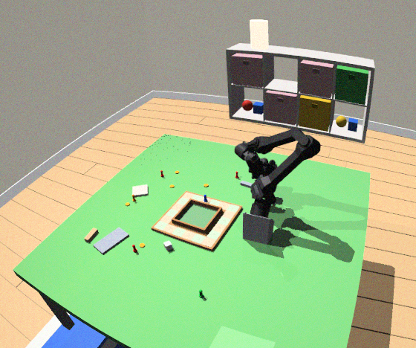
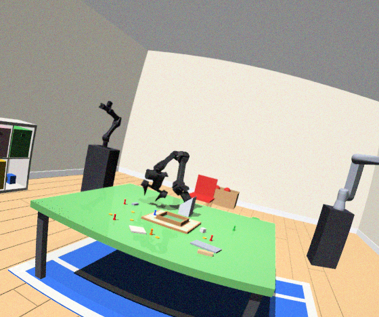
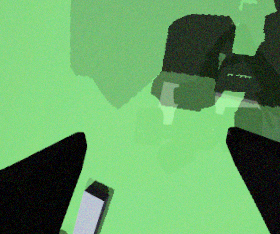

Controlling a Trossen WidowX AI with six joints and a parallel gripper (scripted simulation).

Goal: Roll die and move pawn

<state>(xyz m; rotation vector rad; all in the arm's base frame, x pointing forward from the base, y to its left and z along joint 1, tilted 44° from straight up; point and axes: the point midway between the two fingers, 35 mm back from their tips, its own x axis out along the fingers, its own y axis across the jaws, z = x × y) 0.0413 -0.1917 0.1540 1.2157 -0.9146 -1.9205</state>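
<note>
The dark blue pawn lies 24 cm ahead of my gripper tip, 12 cm to the left of it and 2 cm below it. Round my gripper tip: orange pawn (57 cm ahead, 20 cm to the left, 3 cm below); white die (43 cm to the left, 28 cm ahead, 4 cm below); white card (58 cm ahead, 13 cm to the left, 4 cm below).
</note>
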